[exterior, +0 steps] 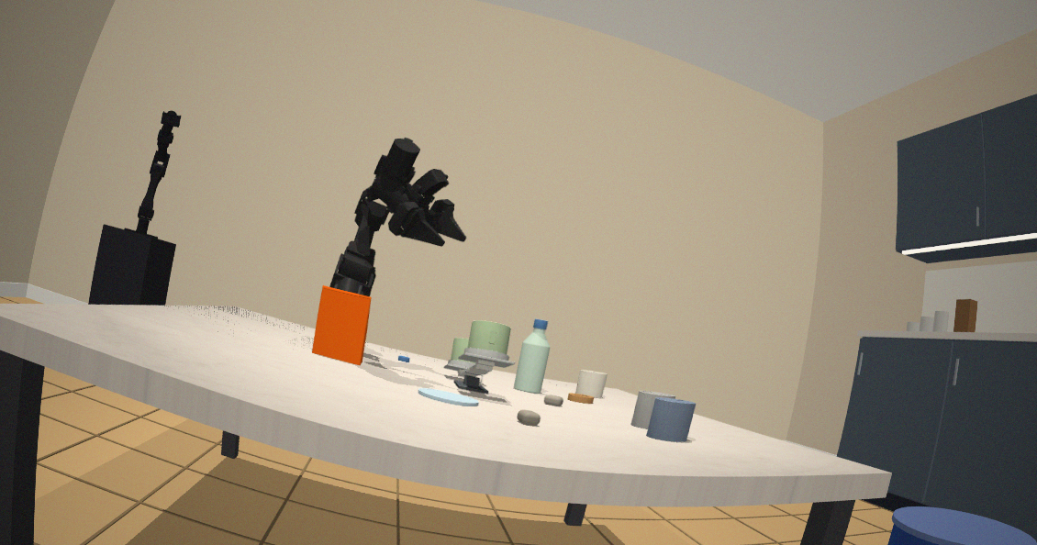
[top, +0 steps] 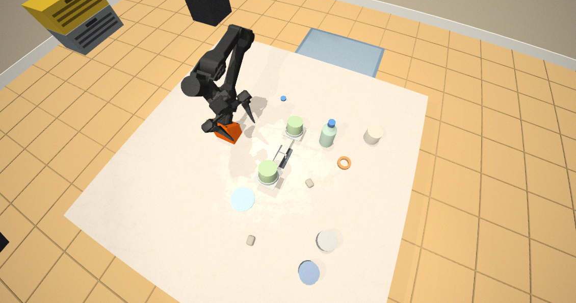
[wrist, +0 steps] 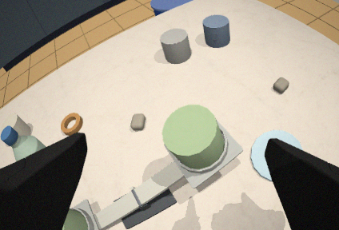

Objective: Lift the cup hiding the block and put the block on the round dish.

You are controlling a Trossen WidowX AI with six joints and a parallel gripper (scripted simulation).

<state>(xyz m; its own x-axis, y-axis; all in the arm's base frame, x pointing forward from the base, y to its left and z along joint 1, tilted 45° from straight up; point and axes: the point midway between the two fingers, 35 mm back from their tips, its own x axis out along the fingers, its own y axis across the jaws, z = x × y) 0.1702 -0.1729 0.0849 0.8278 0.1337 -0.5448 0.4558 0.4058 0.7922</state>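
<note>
Now: the pale teal block 9 cm ahead of my gripper tip, 21 cm to the left of it and 23 cm below it. From my gripper tip the other things lie so: blue disc 5 cm behind, 37 cm to the left, 27 cm below; round light-blue dish 3 cm ahead, 16 cm to the right, 27 cm below; green bottle 24 cm ahead, 23 cm to the left, 16 cm below.
</note>
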